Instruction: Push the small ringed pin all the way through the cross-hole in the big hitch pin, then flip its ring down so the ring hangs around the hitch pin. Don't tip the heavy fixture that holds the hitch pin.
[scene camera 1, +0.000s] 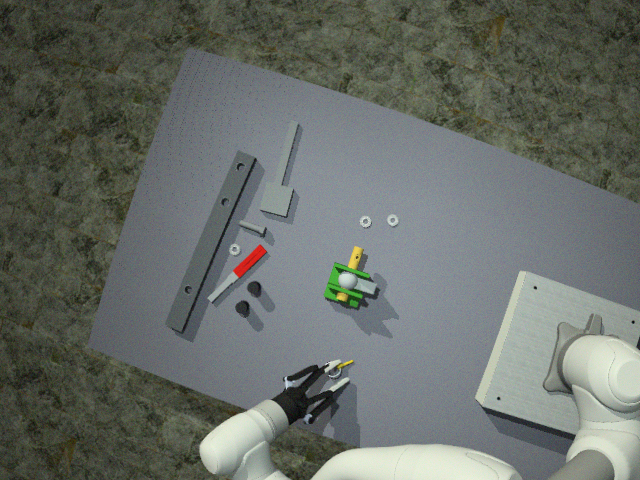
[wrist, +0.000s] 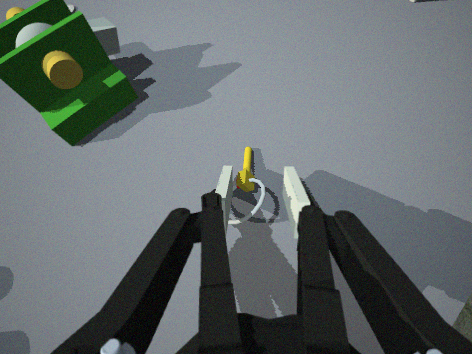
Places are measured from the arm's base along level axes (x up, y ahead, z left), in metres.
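Pixels of known places: gripper, between the fingertips: (scene camera 1: 341, 370) (wrist: 257, 180); arm's base, origin of its link: (scene camera 1: 581, 362).
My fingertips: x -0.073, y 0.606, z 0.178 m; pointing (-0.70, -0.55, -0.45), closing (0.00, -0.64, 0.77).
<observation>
Ahead of a thing's pixels: the offset from my fingertips to its middle. "spot": to the spot under its first point.
The small yellow pin @[spot: dy -0.009, dx -0.002, dz -0.018 m] (scene camera 1: 346, 364) (wrist: 248, 159) is near the table's front edge, its shaft pointing away from my gripper. Its white ring @[spot: dy +0.015, dx +0.019, dz +0.016 m] (scene camera 1: 334, 376) (wrist: 263, 196) is tilted, above its own shadow, and part of it is hidden by the left finger pad in the wrist view. My gripper (scene camera 1: 339, 372) (wrist: 257, 180) is partly open, with its pads on either side of the ring and a gap to the right pad. The yellow hitch pin @[dy +0.046, dx +0.052, dz -0.237 m] (scene camera 1: 354, 265) (wrist: 64, 71) lies through the green fixture @[dy +0.032, dx +0.033, dz -0.248 m] (scene camera 1: 333, 275) (wrist: 95, 107), which stands upright. A dark cross-hole shows near the hitch pin's far end.
Two black pegs @[dy +0.275, dx +0.009, dz -0.154 m] (scene camera 1: 253, 288) @[dy +0.291, dx +0.009, dz -0.096 m] (scene camera 1: 242, 308), a red-handled tool @[dy +0.331, dx -0.006, dz -0.173 m] (scene camera 1: 250, 261), a grey bolt @[dy +0.320, dx -0.001, dz -0.304 m] (scene camera 1: 252, 227) and a long drilled bar @[dy +0.421, dx +0.001, dz -0.238 m] (scene camera 1: 208, 248) lie left of the fixture. Two white nuts @[dy +0.039, dx -0.010, dz -0.392 m] (scene camera 1: 365, 221) @[dy -0.030, dx -0.010, dz -0.414 m] (scene camera 1: 392, 220) lie beyond it. The robot's base plate (scene camera 1: 522, 356) is at right.
</observation>
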